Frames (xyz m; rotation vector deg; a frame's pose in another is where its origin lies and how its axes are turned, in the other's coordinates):
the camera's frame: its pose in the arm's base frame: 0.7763 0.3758 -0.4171 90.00 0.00 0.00
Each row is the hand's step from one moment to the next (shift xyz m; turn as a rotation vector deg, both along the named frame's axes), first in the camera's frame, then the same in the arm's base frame.
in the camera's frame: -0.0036 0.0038 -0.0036 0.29 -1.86 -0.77
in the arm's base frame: -0.0036 0.0036 0.0038 0.29 0.77 -1.86
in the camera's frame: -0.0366 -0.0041 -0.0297 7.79 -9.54 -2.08
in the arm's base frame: -0.0366 0.0297 -0.0041 7.79 2.08 -9.54
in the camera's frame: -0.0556 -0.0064 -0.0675 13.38 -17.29 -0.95
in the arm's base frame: -0.0556 0.0675 -0.0064 13.38 0.95 -17.29
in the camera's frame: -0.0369 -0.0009 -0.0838 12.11 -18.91 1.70
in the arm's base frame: -0.0369 0.0838 -0.0009 12.11 -1.70 -18.91
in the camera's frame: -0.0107 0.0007 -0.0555 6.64 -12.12 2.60
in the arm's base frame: -0.0107 0.0555 0.0007 6.64 -2.60 -12.12
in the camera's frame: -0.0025 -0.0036 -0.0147 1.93 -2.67 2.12
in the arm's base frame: -0.0025 0.0147 -0.0036 1.93 -2.12 -2.67
